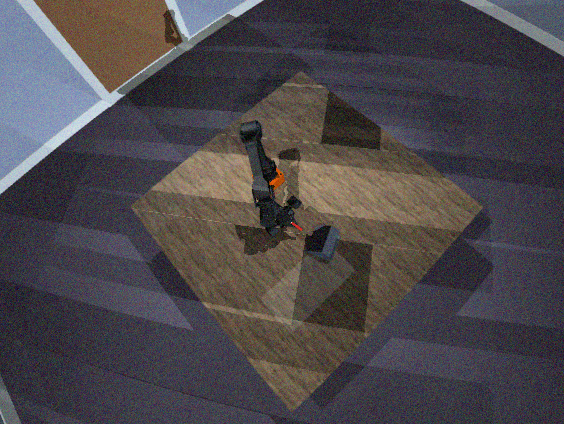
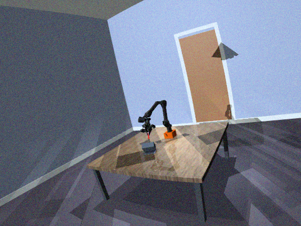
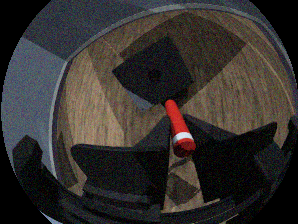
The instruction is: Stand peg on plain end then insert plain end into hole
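My gripper tip is now 12 cm short of the sloped panel, 5 cm to the right of it and 9 cm above it. Also, from my gripper tip: red peg: 1 cm behind, 1 cm above.
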